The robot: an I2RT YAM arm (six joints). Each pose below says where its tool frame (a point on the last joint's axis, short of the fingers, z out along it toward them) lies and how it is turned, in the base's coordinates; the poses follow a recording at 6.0 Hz.
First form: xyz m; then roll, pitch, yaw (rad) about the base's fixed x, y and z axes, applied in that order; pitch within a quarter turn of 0, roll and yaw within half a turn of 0.
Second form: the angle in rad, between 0 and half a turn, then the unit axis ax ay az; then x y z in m. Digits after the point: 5 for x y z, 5 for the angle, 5 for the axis.
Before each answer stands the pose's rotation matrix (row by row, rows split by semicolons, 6 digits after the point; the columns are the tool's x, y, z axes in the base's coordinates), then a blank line. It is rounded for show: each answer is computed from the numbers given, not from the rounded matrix.
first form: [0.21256 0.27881 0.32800 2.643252 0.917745 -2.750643]
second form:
-0.561767 -0.685696 0.462860; -0.231541 0.667441 0.707751; -0.794233 0.290420 -0.533713

[2.36602 -0.29804 0.89776 0.32434 0.21256 0.27881 0.32800]
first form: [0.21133 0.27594 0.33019 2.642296 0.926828 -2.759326]
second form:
-0.557040 -0.682760 0.472807; -0.223954 0.671717 0.706145; -0.799720 0.287464 -0.527080

[2.35491 -0.29567 0.89866 0.32401 0.21133 0.27594 0.33019]
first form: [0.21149 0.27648 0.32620 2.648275 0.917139 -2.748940]
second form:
-0.561816 -0.684343 0.464798; -0.232681 0.669890 0.705058; -0.793865 0.287963 -0.535589

[2.36565 -0.29776 0.89854 0.32243 0.21149 0.27648 0.32620]
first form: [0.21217 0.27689 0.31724 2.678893 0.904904 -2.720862]
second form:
-0.563887 -0.685877 0.460005; -0.252311 0.673451 0.694841; -0.786366 0.275747 -0.552804

[2.37694 -0.30269 0.90018 0.31314 0.21217 0.27689 0.31724]
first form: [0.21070 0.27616 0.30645 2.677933 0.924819 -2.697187]
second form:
-0.543507 -0.706957 0.452562; -0.258804 0.654012 0.710836; -0.798512 0.269220 -0.538423

[2.36593 -0.31536 0.89338 0.32002 0.21070 0.27616 0.30645]
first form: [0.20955 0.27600 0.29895 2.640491 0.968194 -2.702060]
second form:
-0.512915 -0.731360 0.449478; -0.241178 0.625281 0.742198; -0.823863 0.272281 -0.497104

[2.33556 -0.32563 0.88237 0.33968 0.20955 0.27600 0.29895]
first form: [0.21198 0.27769 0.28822 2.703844 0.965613 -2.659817]
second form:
-0.504156 -0.728597 0.463652; -0.263608 0.641082 0.720780; -0.822398 0.241163 -0.515269

[2.33114 -0.33095 0.88742 0.32086 0.21198 0.27769 0.28822]
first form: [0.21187 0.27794 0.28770 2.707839 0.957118 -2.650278]
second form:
-0.507760 -0.731047 0.455797; -0.271691 0.637959 0.720550; -0.817535 0.242030 -0.522549

[2.34085 -0.33329 0.88688 0.31994 0.21187 0.27794 0.28770]
